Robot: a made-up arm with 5 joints.
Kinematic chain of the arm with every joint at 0, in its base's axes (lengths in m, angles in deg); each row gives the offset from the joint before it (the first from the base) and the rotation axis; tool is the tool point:
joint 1: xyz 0 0 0.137 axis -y
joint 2: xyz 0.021 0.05 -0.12 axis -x
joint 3: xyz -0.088 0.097 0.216 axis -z
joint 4: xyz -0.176 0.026 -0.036 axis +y
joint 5: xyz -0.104 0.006 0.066 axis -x
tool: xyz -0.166 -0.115 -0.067
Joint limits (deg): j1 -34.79..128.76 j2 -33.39..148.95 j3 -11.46..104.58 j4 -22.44..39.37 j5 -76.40..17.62
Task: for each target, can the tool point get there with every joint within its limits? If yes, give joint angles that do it. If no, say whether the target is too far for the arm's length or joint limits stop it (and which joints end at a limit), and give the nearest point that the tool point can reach.
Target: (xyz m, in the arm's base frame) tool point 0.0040 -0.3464 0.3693
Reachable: no: joint limits stop it (at a limit: joint 1, joint 2, joint 3, joint 4, joint 5) | nearest point 0.2315 -0.3410 0.4537 | short by 0.243 m
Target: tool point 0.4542 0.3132 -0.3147
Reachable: yes | joints 69.31 79.65 70.40 7.68 -23.28
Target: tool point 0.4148 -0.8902 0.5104
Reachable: no: too far | nearest point 0.3752 -0.3666 0.4114 | short by 0.534 m
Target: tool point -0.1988 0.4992 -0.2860
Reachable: yes | joints 32.05 47.10 42.90 25.46 -46.93
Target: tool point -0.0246 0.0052 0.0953
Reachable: no: joint limits stop it (at a limit: joint 3, joint 4) | nearest point -0.2361 0.0246 -0.2632 | short by 0.417 m
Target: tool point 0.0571 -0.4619 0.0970
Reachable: no: joint limits stop it (at a limit: joint 2, joint 4) | nearest point 0.3155 -0.3607 -0.0840 | short by 0.331 m
